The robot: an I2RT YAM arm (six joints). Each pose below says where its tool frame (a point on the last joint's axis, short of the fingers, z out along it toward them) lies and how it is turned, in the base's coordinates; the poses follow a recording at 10 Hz.
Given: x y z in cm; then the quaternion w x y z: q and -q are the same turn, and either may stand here.
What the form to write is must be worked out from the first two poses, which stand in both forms.
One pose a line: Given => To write
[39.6 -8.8 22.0 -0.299 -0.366 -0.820 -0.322] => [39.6 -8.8 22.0 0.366 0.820 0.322 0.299]
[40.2 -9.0 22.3 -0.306 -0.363 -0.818 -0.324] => [40.2 -9.0 22.3 0.363 0.818 0.324 0.306]
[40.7 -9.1 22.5 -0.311 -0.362 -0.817 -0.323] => [40.7 -9.1 22.5 0.362 0.817 0.323 0.311]
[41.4 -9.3 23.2 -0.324 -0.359 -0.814 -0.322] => [41.4 -9.3 23.2 0.359 0.814 0.322 0.324]
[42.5 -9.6 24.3 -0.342 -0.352 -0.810 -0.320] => [42.5 -9.6 24.3 0.352 0.810 0.320 0.342]
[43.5 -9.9 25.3 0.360 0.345 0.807 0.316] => [43.5 -9.9 25.3 0.345 0.807 0.316 0.360]
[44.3 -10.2 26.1 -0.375 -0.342 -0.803 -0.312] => [44.3 -10.2 26.1 0.342 0.803 0.312 0.375]
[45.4 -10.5 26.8 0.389 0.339 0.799 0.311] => [45.4 -10.5 26.8 0.339 0.799 0.311 0.389]
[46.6 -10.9 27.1 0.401 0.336 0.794 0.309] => [46.6 -10.9 27.1 0.336 0.794 0.309 0.401]
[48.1 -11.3 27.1 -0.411 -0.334 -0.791 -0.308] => [48.1 -11.3 27.1 0.334 0.791 0.308 0.411]
